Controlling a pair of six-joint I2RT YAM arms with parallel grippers.
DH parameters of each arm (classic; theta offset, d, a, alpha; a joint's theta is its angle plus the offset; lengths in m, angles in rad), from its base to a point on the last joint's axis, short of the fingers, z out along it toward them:
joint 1: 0 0.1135 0.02 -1.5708
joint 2: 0 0 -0.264 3.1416
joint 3: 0.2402 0 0.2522 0
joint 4: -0.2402 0 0.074 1.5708
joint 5: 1.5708 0 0 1.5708
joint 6: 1.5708 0.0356 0 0
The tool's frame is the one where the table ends.
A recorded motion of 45 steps. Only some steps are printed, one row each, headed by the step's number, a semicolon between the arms.
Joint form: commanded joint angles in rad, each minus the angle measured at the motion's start. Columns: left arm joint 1, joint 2, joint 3, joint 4, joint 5, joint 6; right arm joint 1, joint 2, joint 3, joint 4, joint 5, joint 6.
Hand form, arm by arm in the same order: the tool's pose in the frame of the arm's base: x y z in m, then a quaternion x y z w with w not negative. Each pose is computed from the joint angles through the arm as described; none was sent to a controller.
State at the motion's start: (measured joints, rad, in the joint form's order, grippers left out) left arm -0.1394 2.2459 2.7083 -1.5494 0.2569 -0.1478; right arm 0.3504 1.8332 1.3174 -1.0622 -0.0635 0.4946
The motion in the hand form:
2: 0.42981 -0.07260 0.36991 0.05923 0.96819 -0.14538 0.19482; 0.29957 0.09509 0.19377 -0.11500 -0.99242 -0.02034 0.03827
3: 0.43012 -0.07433 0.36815 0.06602 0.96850 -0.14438 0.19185; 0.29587 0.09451 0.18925 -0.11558 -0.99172 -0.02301 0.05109
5: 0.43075 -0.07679 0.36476 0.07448 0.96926 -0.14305 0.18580; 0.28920 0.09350 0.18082 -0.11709 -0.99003 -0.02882 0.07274
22: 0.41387 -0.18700 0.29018 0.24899 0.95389 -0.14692 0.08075; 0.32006 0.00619 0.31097 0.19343 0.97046 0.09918 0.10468
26: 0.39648 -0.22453 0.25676 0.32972 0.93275 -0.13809 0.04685; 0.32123 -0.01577 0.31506 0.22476 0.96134 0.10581 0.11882
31: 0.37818 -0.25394 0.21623 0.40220 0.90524 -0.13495 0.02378; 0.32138 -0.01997 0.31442 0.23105 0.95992 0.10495 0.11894
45: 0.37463 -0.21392 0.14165 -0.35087 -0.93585 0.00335 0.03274; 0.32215 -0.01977 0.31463 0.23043 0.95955 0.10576 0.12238
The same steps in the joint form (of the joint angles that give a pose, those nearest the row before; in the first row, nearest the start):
2: -0.0076 0.0329 -0.0098 -0.0146 -0.0057 0.0683; -0.0507 -0.0435 -0.0412 -0.0488 -0.0046 0.0339
3: -0.0114 0.0359 -0.0114 -0.0172 -0.0057 0.0793; -0.0507 -0.0435 -0.0607 -0.0508 -0.0198 0.0339
5: -0.0168 0.0401 -0.0175 -0.0206 -0.0057 0.0931; -0.0507 -0.0435 -0.0977 -0.0488 -0.0481 0.0343
22: -0.2644 0.0431 -0.3204 0.0889 0.0092 0.2266; -0.3479 -0.1698 0.2670 -0.1823 -0.0885 -0.0797
26: -0.3559 0.0431 -0.4524 0.1507 0.0015 0.3140; -0.4181 -0.1720 0.2777 -0.1701 -0.1057 -0.0797
31: -0.4318 0.0431 -0.6123 0.2621 0.0030 0.4009; -0.4311 -0.1705 0.2770 -0.1690 -0.1057 -0.0797
45: -0.3780 0.0431 -0.9048 0.4006 -0.2400 0.3483; -0.4303 -0.1705 0.2769 -0.1617 -0.1061 -0.0793

